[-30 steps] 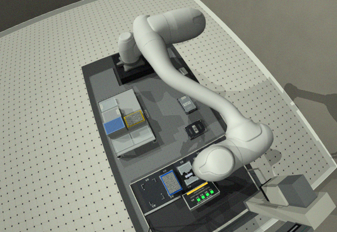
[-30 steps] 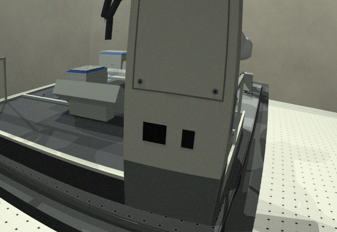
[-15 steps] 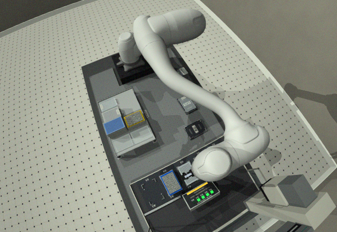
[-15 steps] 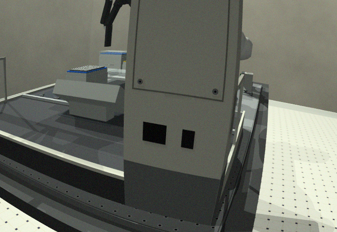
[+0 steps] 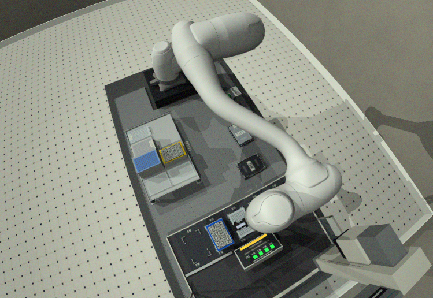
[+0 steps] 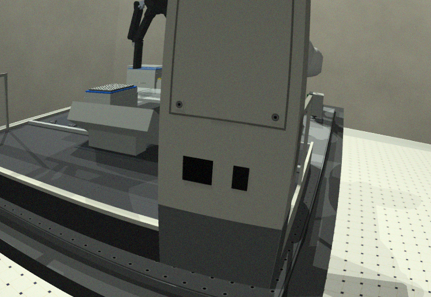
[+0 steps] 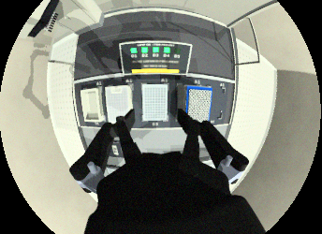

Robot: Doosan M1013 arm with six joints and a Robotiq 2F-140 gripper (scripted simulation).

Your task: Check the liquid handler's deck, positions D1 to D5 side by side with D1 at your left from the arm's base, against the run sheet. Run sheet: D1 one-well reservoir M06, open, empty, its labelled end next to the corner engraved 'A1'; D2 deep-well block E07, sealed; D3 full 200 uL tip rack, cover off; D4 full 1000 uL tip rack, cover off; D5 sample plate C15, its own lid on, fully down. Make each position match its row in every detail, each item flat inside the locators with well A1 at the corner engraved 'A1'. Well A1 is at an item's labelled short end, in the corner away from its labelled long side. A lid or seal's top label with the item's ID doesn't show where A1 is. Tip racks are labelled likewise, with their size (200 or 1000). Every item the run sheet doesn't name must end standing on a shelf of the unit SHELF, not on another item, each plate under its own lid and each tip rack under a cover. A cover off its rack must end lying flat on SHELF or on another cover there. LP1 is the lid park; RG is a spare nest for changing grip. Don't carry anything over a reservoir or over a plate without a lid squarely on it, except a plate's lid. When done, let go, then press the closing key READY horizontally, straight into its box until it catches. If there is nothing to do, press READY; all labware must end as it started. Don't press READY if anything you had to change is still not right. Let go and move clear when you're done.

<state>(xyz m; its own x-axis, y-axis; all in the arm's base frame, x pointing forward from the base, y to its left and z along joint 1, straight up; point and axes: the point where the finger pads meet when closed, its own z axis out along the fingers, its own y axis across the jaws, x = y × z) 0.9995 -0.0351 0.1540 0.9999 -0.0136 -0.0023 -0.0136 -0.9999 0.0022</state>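
My hand is 160 mm above the white well plate. Round my hand: one-well reservoir 250 mm to the left, 160 mm below; then sealed deep-well block 120 mm to the left, 150 mm below; then blue-rimmed tip rack 10 mm ahead, 120 mm to the right, 100 mm below.
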